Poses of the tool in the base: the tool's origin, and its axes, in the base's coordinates. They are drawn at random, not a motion.
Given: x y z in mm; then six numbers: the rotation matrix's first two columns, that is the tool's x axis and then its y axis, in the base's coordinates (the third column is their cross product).
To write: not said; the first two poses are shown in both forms.
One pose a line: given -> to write
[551 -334 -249 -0.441 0.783 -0.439 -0.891 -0.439 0.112] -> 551 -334 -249; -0.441 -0.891 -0.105; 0.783 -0.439 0.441; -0.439 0.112 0.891
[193 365 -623 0.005 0.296 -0.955 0.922 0.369 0.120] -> 193 365 -623; 0.005 0.922 0.388; 0.296 0.369 -0.881; -0.955 0.120 -0.271
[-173 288 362 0.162 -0.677 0.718 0.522 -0.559 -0.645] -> -173 288 362; 0.162 0.522 0.838; -0.677 -0.559 0.479; 0.718 -0.645 0.263
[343 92 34 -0.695 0.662 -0.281 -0.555 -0.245 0.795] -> 343 92 34; -0.695 -0.555 0.457; 0.662 -0.245 0.708; -0.281 0.795 0.538
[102 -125 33 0.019 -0.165 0.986 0.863 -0.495 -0.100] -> 102 -125 33; 0.019 0.863 0.505; -0.165 -0.495 0.853; 0.986 -0.100 0.133
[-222 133 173 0.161 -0.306 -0.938 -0.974 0.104 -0.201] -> -222 133 173; 0.161 -0.974 0.159; -0.306 0.104 0.946; -0.938 -0.201 -0.281
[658 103 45 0.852 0.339 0.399 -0.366 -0.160 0.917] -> 658 103 45; 0.852 -0.366 0.375; 0.339 -0.160 -0.927; 0.399 0.917 -0.012
